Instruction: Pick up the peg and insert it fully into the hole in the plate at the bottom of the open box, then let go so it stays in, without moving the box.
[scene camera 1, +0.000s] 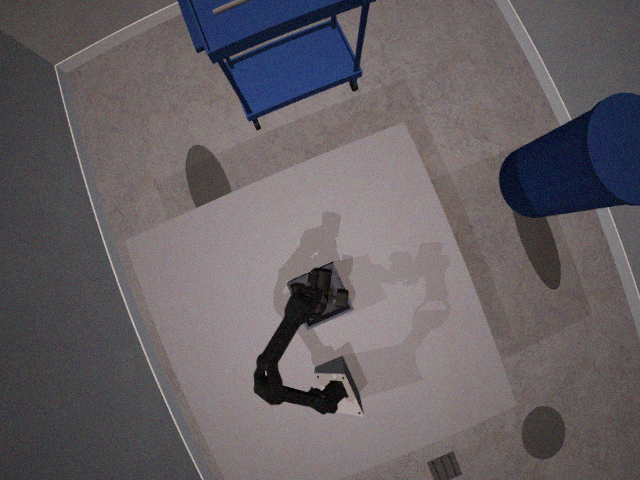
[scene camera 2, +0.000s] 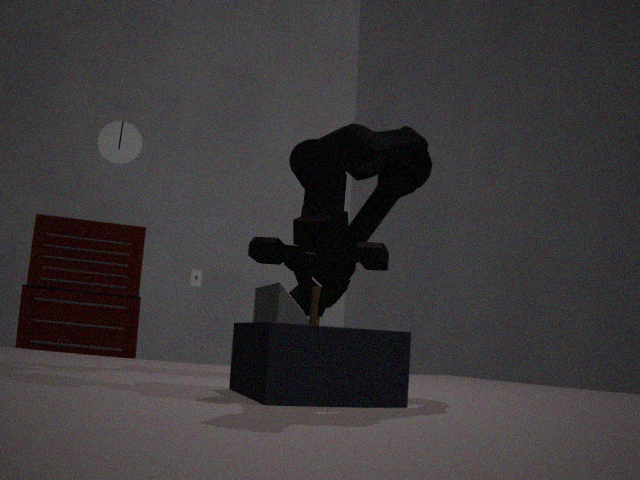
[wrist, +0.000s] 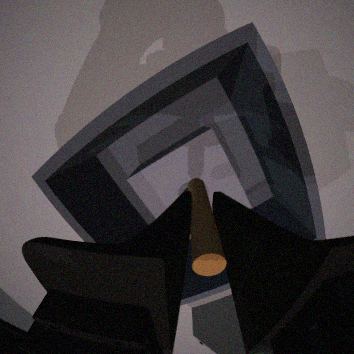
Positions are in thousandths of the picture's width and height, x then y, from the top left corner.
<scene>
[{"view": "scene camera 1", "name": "dark box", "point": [518, 651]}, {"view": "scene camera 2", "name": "my gripper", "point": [490, 659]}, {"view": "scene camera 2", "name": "dark box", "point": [435, 759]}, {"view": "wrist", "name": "my gripper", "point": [569, 561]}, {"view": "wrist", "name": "dark box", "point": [654, 239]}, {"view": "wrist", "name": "brown peg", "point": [586, 727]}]
</scene>
